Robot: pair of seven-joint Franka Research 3 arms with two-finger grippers.
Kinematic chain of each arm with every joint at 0, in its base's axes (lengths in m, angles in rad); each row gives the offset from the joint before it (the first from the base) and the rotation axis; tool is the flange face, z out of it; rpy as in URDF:
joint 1: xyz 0 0 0.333 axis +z
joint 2: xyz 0 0 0 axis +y
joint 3: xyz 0 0 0.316 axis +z
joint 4: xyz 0.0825 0 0 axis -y
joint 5: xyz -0.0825 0 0.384 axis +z
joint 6: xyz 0 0 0 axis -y
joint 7: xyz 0.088 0 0 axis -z
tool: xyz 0 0 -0.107 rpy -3.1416 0 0
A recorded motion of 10 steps. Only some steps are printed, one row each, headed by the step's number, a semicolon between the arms.
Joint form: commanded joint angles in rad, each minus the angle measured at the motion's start. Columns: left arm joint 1, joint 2, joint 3, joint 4, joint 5, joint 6, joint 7; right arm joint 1, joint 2, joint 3, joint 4, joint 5, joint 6, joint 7.
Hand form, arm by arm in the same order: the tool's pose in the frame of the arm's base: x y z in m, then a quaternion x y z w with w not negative. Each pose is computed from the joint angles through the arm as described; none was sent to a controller.
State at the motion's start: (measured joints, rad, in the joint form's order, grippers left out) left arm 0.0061 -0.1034 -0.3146 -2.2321 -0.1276 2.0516 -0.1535; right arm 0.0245 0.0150 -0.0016 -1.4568 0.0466 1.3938 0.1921
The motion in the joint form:
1: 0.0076 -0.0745 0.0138 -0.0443 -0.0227 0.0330 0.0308; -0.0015 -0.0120 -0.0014 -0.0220 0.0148 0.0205 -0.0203
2: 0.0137 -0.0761 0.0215 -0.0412 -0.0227 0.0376 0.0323; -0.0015 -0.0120 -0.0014 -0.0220 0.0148 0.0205 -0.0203
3: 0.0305 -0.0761 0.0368 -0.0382 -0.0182 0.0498 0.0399; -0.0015 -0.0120 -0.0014 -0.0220 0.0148 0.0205 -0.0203
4: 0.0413 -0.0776 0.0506 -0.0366 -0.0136 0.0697 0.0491; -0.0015 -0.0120 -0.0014 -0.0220 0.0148 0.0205 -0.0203
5: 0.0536 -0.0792 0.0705 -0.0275 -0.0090 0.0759 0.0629; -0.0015 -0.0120 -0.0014 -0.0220 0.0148 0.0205 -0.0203
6: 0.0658 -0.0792 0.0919 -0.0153 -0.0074 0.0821 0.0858; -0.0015 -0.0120 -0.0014 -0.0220 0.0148 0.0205 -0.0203
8: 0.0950 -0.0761 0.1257 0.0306 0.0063 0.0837 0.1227; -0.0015 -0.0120 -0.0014 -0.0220 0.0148 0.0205 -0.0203
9: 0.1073 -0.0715 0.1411 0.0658 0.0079 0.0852 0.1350; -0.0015 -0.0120 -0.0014 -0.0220 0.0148 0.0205 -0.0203
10: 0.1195 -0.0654 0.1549 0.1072 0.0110 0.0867 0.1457; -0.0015 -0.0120 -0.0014 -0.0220 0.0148 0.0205 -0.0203
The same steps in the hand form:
1: 0.4634 -0.1474 0.4245 0.99832 -0.04200 -0.01745 0.03604; 0.5389 0.0181 0.6526 -0.99637 0.07200 0.03649 0.02709
2: 0.4664 -0.1412 0.4272 0.99857 -0.03601 -0.01257 0.03752; 0.5389 0.0181 0.6526 -0.99637 0.07200 0.03649 0.02709
3: 0.4726 -0.1262 0.4301 0.99895 -0.02494 -0.00393 0.03836; 0.5389 0.0181 0.6526 -0.99637 0.07200 0.03649 0.02709
4: 0.4779 -0.1144 0.4336 0.99904 -0.01825 0.00849 0.03900; 0.5389 0.0181 0.6526 -0.99637 0.07200 0.03649 0.02709
5: 0.4837 -0.0992 0.4397 0.99899 -0.01066 0.01811 0.03965; 0.5389 0.0181 0.6526 -0.99637 0.07200 0.03649 0.02709
6: 0.4899 -0.0832 0.4464 0.99871 -0.00622 0.02856 0.04147; 0.5389 0.0181 0.6526 -0.99637 0.07200 0.03649 0.02709
8: 0.5037 -0.0526 0.4675 0.99780 0.00168 0.05326 0.03935; 0.5389 0.0181 0.6526 -0.99637 0.07200 0.03649 0.02709
9: 0.5122 -0.0391 0.4827 0.99669 0.00788 0.07016 0.04038; 0.5389 0.0181 0.6526 -0.99637 0.07200 0.03649 0.02709
10: 0.5209 -0.0261 0.5002 0.99509 0.01360 0.08934 0.04025; 0.5389 0.0181 0.6526 -0.99637 0.07200 0.03649 0.02709

